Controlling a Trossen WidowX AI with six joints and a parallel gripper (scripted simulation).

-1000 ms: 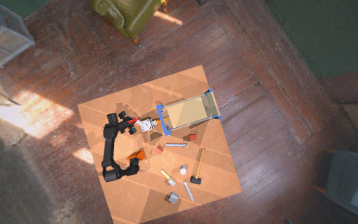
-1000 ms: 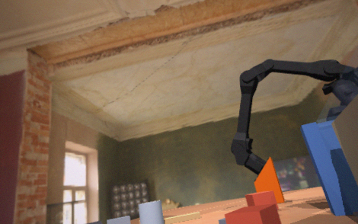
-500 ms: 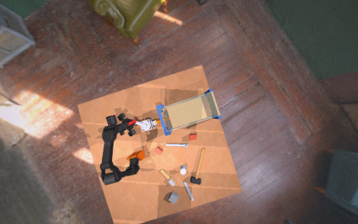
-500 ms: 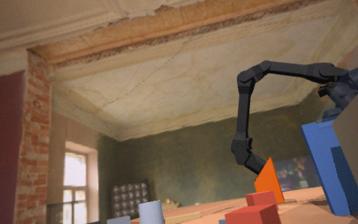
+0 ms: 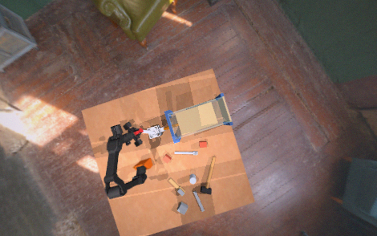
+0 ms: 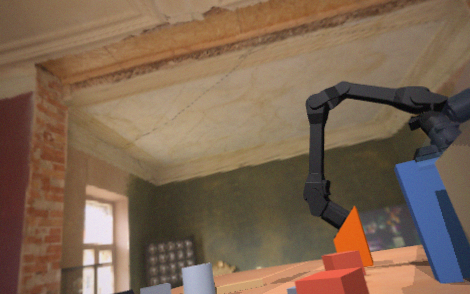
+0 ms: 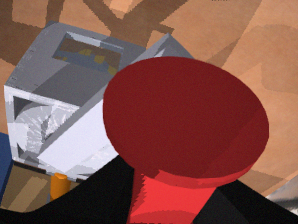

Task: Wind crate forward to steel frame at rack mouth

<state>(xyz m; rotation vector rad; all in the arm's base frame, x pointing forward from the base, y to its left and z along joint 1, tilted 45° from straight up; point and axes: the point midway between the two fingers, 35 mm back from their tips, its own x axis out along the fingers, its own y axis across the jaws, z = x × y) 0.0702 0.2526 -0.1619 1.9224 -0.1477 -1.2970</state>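
Right now the grey hand winch is 100 mm below my gripper tip, 60 mm ahead of it and 50 mm to the right of it. Also, from my gripper tip: red knob: 20 mm behind, 10 mm to the right; winch handle: 30 mm below, 20 mm to the right, 20 mm ahead; clear-panelled guard cubby: 480 mm ahead, 20 mm to the right, 20 mm below.
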